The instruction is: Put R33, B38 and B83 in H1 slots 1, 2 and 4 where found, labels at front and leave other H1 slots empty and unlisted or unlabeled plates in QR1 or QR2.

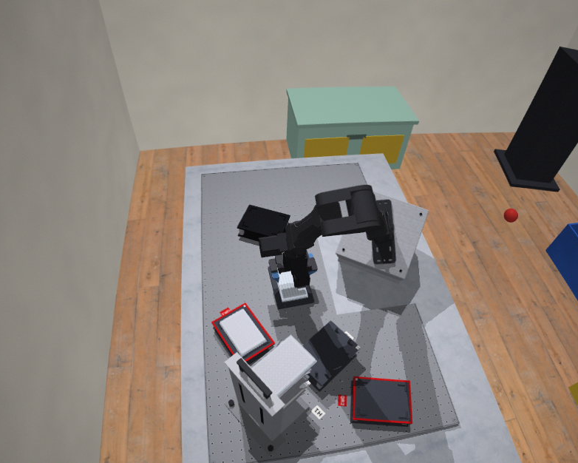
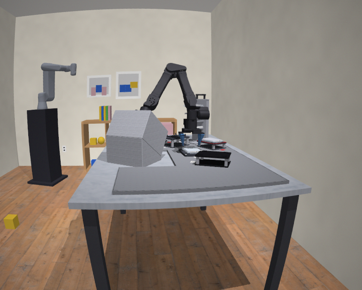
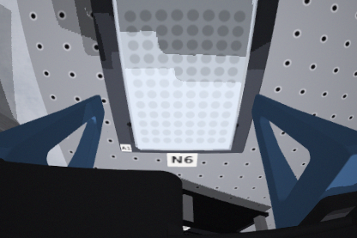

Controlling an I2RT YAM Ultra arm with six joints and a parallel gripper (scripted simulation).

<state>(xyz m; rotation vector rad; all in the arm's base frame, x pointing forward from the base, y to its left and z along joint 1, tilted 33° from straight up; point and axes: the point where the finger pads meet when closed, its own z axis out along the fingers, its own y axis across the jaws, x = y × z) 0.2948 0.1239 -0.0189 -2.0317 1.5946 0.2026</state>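
Now: hand 50 mm above the flat dark nest N6. From my hand the other things lie so: quarantine nest QR1 (200 mm to the left, 130 mm ahead, 20 mm below); then RG label (180 mm behind, 170 mm to the left, 50 mm below); then deck label N6 (100 mm to the right, 50 mm below, 30 mm ahead).
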